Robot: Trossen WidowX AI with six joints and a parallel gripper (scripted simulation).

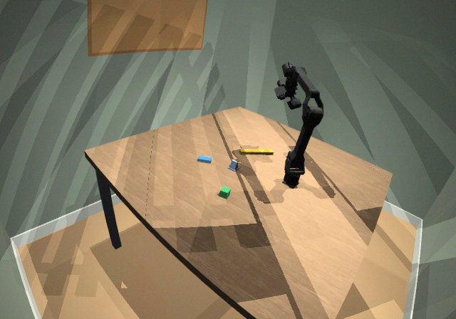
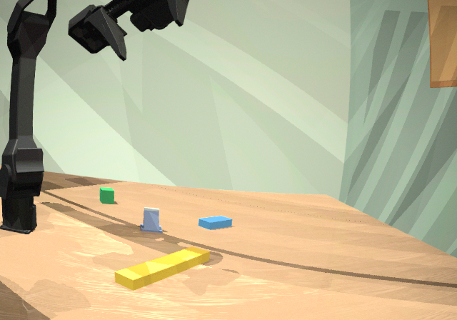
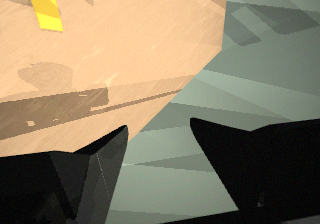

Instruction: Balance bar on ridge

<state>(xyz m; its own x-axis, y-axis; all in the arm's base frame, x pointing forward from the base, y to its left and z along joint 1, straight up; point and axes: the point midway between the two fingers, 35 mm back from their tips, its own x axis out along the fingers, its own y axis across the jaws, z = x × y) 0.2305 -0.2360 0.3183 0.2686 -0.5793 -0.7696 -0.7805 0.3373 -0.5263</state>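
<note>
The yellow bar is 280 mm below my gripper tip, 150 mm to the left of it and 40 mm ahead of it. From my gripper tip the other things lie so: blue block 450 mm to the left, 280 mm below, 160 mm ahead; green cube 570 mm to the left, 280 mm below, 90 mm behind.
</note>
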